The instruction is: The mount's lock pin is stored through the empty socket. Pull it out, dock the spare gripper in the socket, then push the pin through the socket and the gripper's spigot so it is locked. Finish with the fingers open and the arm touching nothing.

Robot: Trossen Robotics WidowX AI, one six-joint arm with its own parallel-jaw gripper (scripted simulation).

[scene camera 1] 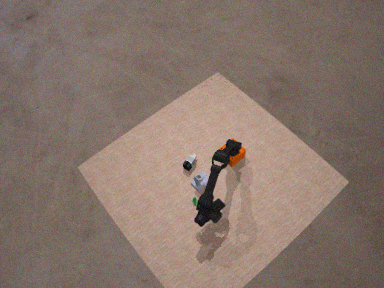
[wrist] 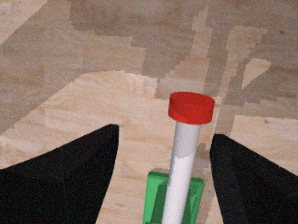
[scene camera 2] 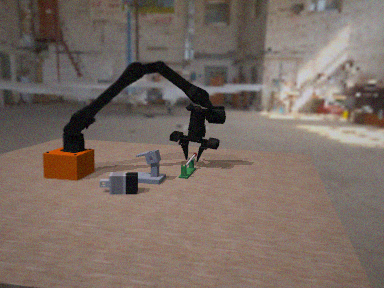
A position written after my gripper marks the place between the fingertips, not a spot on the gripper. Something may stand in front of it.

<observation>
I see my gripper (scene camera 2: 191, 160) and a spare gripper (scene camera 2: 119, 182).
My gripper also shows in the wrist view (wrist: 165, 139). The wrist view does not show the spare gripper: it is out of frame.
</observation>
